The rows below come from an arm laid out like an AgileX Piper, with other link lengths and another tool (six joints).
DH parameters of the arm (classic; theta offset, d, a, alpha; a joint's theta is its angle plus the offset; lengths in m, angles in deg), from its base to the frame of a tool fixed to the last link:
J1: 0 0.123 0 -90
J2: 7.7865 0 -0.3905 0
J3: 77.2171 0 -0.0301 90
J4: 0 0.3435 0 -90
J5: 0 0 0 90
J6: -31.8 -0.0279 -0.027 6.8
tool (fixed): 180 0.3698 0 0
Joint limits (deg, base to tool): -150..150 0..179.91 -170..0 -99.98..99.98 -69.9..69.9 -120..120
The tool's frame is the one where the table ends.
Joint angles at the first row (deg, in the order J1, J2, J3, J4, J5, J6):
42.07, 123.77, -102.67, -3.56, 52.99, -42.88
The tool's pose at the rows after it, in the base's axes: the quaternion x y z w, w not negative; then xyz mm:
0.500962 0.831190 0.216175 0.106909 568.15 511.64 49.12
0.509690 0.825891 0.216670 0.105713 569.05 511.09 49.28
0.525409 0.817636 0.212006 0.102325 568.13 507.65 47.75
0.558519 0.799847 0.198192 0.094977 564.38 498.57 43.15
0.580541 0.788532 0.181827 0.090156 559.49 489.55 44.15
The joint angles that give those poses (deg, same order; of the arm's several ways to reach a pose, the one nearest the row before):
42.07, 123.77, -102.67, -3.56, 52.99, -42.50
42.07, 123.77, -102.67, -3.56, 52.99, -41.32
42.07, 123.77, -102.68, -3.56, 53.66, -39.28
42.07, 123.77, -102.68, -3.56, 55.47, -34.98
42.07, 123.71, -103.59, -3.61, 58.44, -32.21

